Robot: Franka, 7 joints.
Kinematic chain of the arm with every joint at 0, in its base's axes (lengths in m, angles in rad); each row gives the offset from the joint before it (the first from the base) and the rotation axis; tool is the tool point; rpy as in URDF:
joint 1: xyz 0 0 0.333 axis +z
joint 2: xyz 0 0 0 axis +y
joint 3: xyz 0 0 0.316 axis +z
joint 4: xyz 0.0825 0 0 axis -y
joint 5: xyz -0.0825 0 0.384 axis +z
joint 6: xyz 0 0 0 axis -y
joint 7: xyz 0.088 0 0 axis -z
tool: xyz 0 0 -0.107 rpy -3.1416 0 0
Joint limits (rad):
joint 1: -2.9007..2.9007
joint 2: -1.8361..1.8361
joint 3: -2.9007..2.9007
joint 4: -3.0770..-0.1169
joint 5: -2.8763..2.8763
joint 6: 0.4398..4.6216
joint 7: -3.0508..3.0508
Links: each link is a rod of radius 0.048 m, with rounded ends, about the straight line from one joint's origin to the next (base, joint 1, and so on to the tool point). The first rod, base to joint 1, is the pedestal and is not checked.
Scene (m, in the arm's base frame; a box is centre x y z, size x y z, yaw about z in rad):
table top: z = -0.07
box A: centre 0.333 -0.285 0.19 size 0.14 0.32 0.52 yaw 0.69
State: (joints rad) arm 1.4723 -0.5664 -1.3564 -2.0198 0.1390 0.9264 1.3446
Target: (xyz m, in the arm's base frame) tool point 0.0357 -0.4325 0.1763
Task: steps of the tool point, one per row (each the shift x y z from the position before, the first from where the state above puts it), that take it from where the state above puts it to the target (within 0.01 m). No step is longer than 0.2 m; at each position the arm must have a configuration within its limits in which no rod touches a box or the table.
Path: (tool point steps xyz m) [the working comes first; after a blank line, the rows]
Joints at the target: 0.8276 -0.8780 -2.2920 -1.9245 -0.1547 1.0282 1.3446
Straight joint move there: touches box A.

1: 0.0229 -0.1500 0.0401
2: -0.0411 -0.1568 0.0492
3: -0.1049 -0.1343 0.0578
4: -0.0594 -0.0268 -0.0735
5: -0.0808 -0.0109 -0.0478
6: -0.0896 0.0077 -0.0219
7: -0.0220 -0.0081 -0.1073
8: -0.0028 0.0151 -0.1023
9: 0.0149 0.0337 -0.0902

